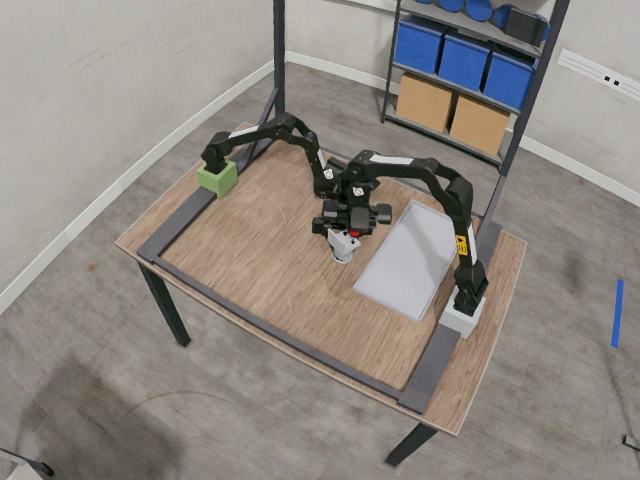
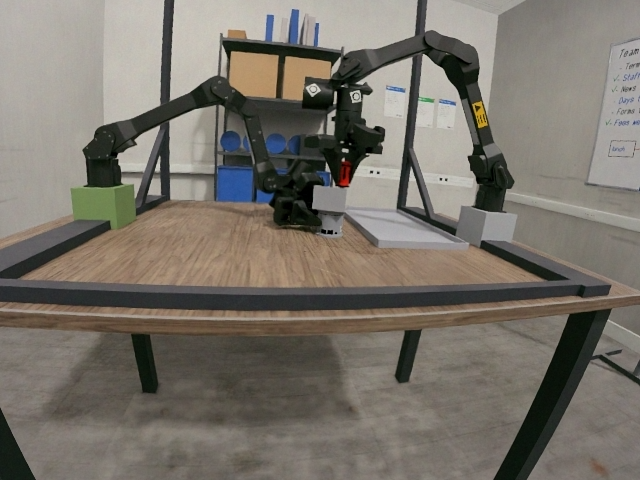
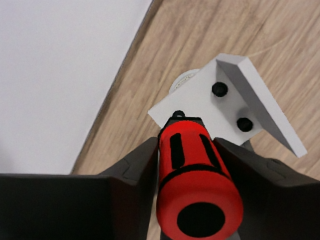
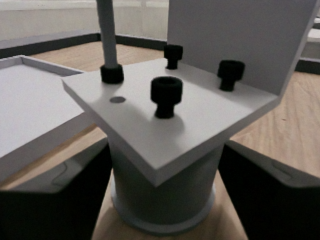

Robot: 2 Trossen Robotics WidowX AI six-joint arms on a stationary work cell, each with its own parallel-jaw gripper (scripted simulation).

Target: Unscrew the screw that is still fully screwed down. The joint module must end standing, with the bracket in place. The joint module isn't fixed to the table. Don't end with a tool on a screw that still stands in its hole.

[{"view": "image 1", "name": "left gripper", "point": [354, 231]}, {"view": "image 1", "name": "shallow grey tray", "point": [405, 272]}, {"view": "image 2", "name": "left gripper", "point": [342, 183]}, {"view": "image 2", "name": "right gripper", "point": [331, 222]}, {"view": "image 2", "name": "shallow grey tray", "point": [393, 230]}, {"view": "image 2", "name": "grey bracket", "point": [324, 198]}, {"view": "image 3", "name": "left gripper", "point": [185, 144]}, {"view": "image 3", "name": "shallow grey tray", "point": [63, 63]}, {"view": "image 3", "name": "grey bracket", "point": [248, 97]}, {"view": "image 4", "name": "right gripper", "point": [164, 143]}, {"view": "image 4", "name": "grey bracket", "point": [270, 46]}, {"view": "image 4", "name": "grey joint module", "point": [186, 198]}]
